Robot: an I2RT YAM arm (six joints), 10 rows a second.
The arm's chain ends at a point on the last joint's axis. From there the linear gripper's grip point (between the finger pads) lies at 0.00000 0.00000 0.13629 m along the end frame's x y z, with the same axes.
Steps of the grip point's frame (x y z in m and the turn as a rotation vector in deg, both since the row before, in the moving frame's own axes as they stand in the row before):
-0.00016, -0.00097, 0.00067, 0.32, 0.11, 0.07
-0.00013, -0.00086, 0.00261, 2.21, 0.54, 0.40
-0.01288, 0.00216, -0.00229, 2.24, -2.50, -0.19
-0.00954, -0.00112, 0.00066, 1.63, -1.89, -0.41
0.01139, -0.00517, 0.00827, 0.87, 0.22, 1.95
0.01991, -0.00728, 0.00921, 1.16, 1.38, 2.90
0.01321, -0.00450, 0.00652, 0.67, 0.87, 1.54
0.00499, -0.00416, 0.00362, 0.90, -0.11, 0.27
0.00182, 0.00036, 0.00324, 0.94, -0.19, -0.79
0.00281, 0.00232, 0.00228, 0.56, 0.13, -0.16
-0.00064, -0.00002, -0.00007, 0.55, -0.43, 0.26
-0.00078, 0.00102, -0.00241, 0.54, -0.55, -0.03
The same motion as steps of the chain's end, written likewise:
-0.00042, -0.00021, 0.00067, 0.32, 0.11, 0.07
-0.00143, 0.00439, 0.00272, 2.21, 0.54, 0.40
-0.00693, 0.00748, -0.00206, 2.24, -2.50, -0.19
-0.00503, 0.00274, 0.00079, 1.63, -1.89, -0.41
0.01083, -0.00311, 0.00829, 0.87, 0.22, 1.95
0.01656, -0.00461, 0.00928, 1.16, 1.38, 2.90
0.01112, -0.00293, 0.00655, 0.67, 0.87, 1.54
0.00525, -0.00202, 0.00364, 0.90, -0.11, 0.27
0.00229, 0.00259, 0.00326, 0.94, -0.19, -0.79
0.00250, 0.00365, 0.00229, 0.56, 0.13, -0.16
0.00038, 0.00129, -0.00006, 0.55, -0.43, 0.26
0.00053, 0.00230, -0.00240, 0.54, -0.55, -0.03

